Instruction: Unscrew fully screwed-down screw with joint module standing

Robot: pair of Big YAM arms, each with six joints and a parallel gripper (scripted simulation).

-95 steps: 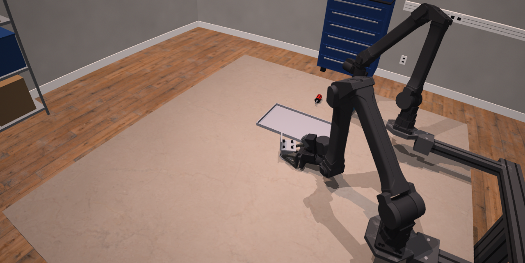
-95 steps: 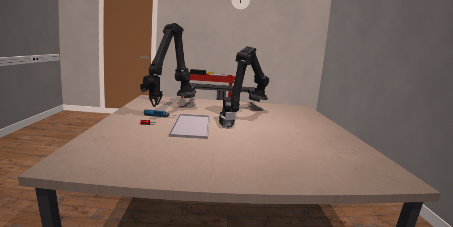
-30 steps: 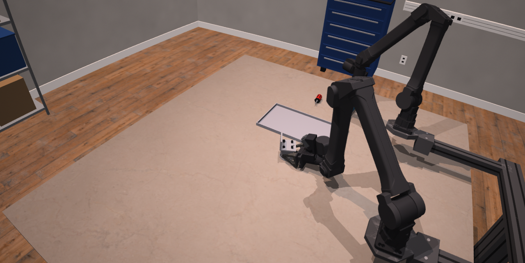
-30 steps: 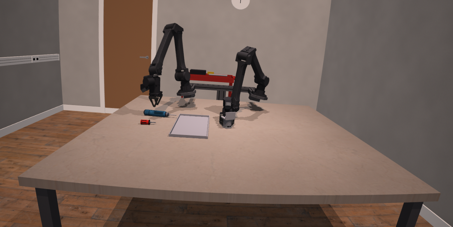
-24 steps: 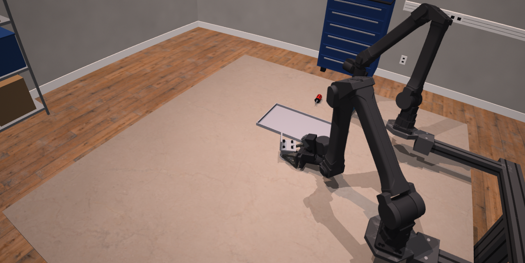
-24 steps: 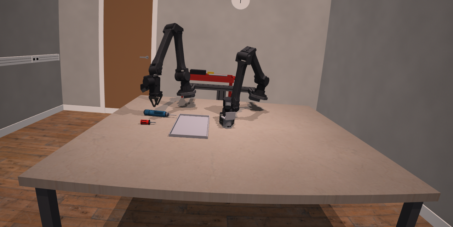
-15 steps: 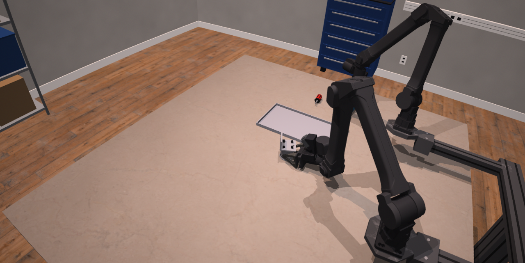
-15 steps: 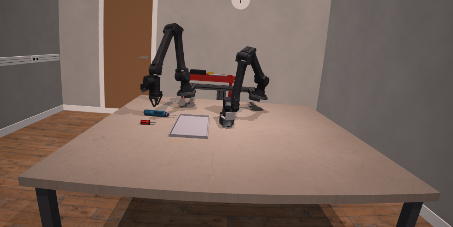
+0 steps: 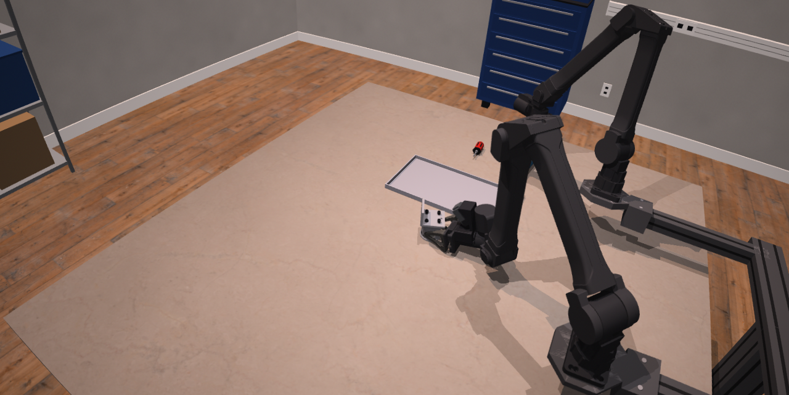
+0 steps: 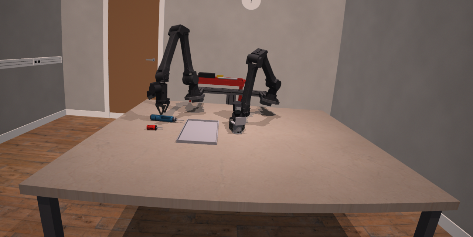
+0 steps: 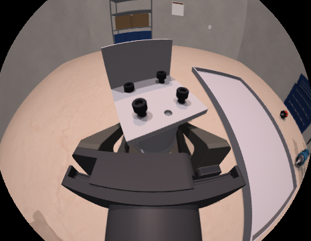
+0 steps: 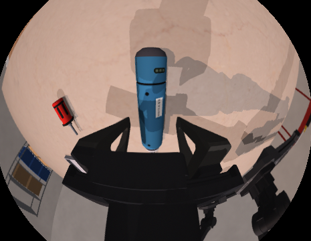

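The joint module lies 1 cm above my left hand. Also, from my left hand: flat grey tray (23 cm to the right, 2 cm below); then red-handled screwdriver (51 cm to the right, 1 cm below); then grey l-shaped bracket (5 cm above).
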